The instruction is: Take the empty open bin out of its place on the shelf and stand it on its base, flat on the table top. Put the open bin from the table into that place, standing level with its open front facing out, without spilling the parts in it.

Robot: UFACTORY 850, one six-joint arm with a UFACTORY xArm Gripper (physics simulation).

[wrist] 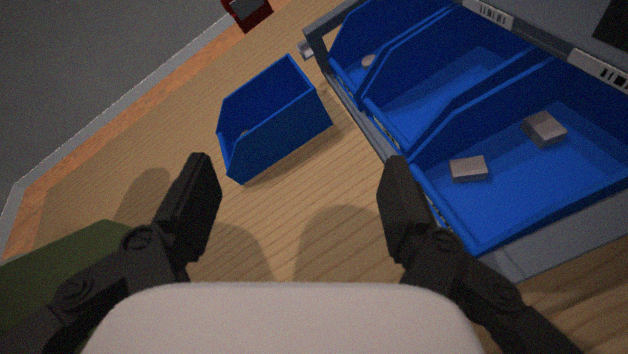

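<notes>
The blue open bin on the table (287, 132) stands on its base left of the shelf, ahead of the fingers; a small part of a light piece shows inside it. The empty blue bin (407, 120) sits in the shelf (560, 240), between a bin (350, 74) with a round piece (369, 61) and a bin (530, 200) with two blocks (469, 168) (544, 128). My gripper (299, 174) is open and empty above the table, nearer the camera than the table bin; its right finger overlaps the shelf's front edge in view.
The wooden table (165, 120) has an orange border and a grey edge at the left. A dark red object (255, 21) is at the top. A green surface (60, 260) shows at lower left. White labels (487, 13) (600, 68) are on the shelf above the bins.
</notes>
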